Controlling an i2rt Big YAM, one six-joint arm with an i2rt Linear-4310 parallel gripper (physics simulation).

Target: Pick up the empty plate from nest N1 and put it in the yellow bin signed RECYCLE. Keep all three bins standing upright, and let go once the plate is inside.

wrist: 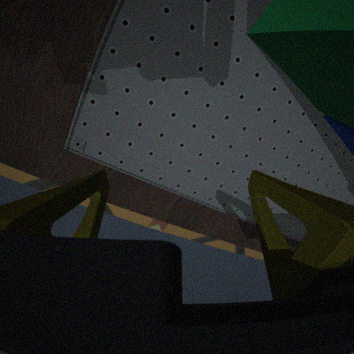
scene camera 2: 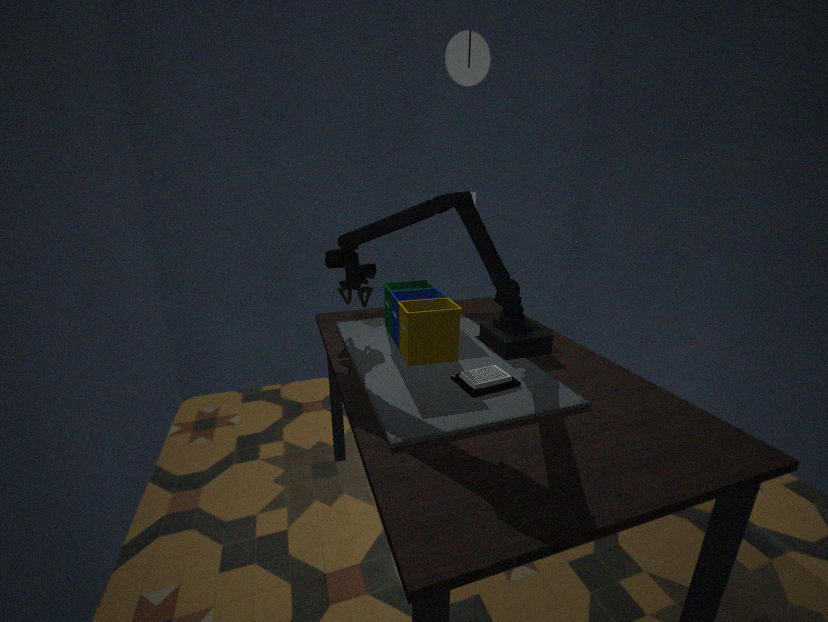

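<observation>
A white plate with a grid of wells sits in a dark nest near the front of the grey board in the scene view; I cannot read a sign on the nest. The yellow bin stands upright just behind it, in front of the blue and green bins. My gripper is open and empty, fingers pointing down, high above the board's far left edge and left of the bins. The plate and the yellow bin do not show in the wrist view.
The blue bin and the green bin stand upright in a row with the yellow one. The grey perforated board lies on the dark wooden table. The arm's base stands right of the board.
</observation>
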